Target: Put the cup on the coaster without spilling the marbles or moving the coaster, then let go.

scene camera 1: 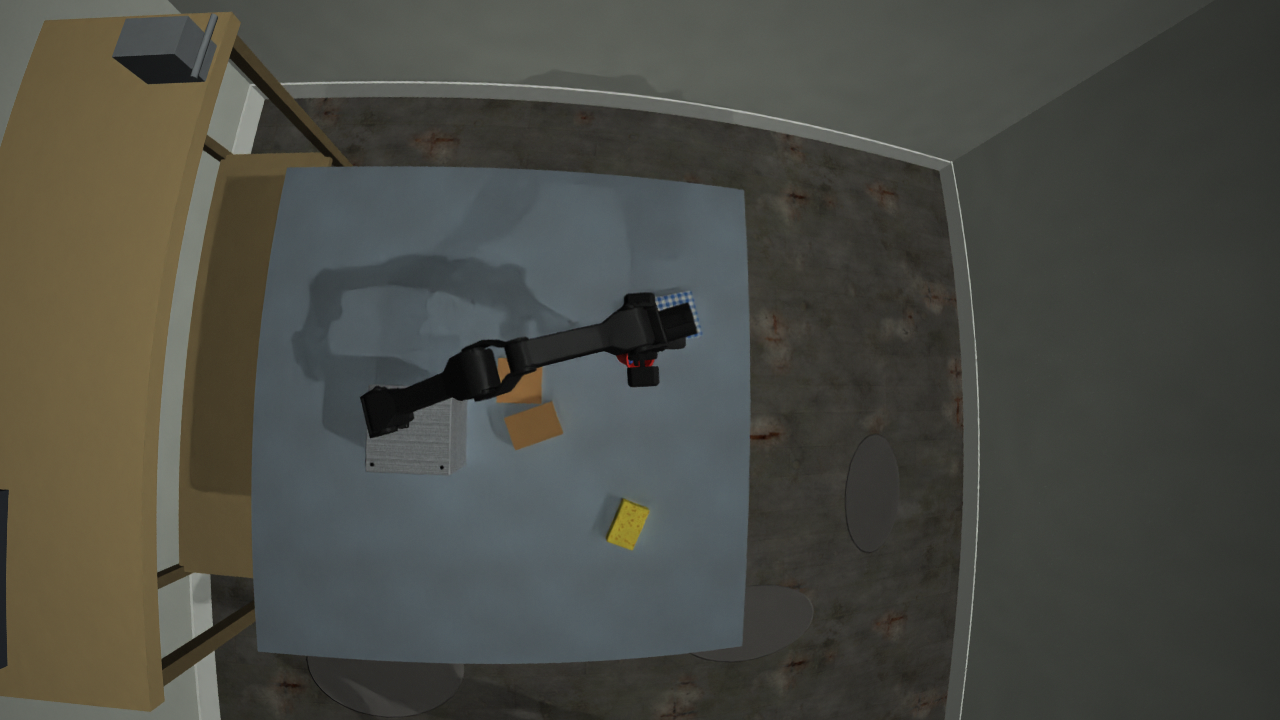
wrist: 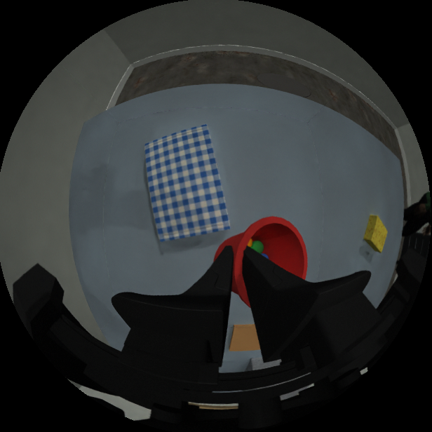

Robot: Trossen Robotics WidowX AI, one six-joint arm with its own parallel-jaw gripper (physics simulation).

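Frame: origin at the arm's base, x down, y right, z back, level; millimetres.
Where they show: arm's base, link origin: (scene camera 1: 394, 413).
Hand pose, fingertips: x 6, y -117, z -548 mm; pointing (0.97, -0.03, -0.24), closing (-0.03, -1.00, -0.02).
Observation:
Each offset is from my fingertips to the top centre of the thing.
The red cup {dz +21, dx -24, dy +19 mm} (scene camera 1: 623, 360) (wrist: 290, 242) is mostly hidden under the arm in the scene view. In the wrist view its mouth is open toward the camera, with green (wrist: 257, 247), orange and blue marbles inside. My gripper (wrist: 235, 250) is shut on the cup's wall, one finger inside and one outside. The cup's height above the table is hard to tell. A flat tan square, likely the coaster {dz +289, dx +127, dy +58 mm} (scene camera 1: 530, 390), lies partly under the arm in the scene view. A tan piece (wrist: 244, 337) shows between the fingers in the wrist view.
A tan block {dz +260, dx +97, dy +167 mm} (scene camera 1: 534, 425) lies close beside the flat square. A blue-and-white checked cloth {dz -77, dx +115, dy -72 mm} (scene camera 1: 673, 298) (wrist: 186, 182) lies next to the cup. A yellow sponge {dz +54, dx +110, dy +432 mm} (scene camera 1: 628, 523) (wrist: 375, 233) lies farther off. A grey ridged box (scene camera 1: 411, 447) stands by the arm's base.

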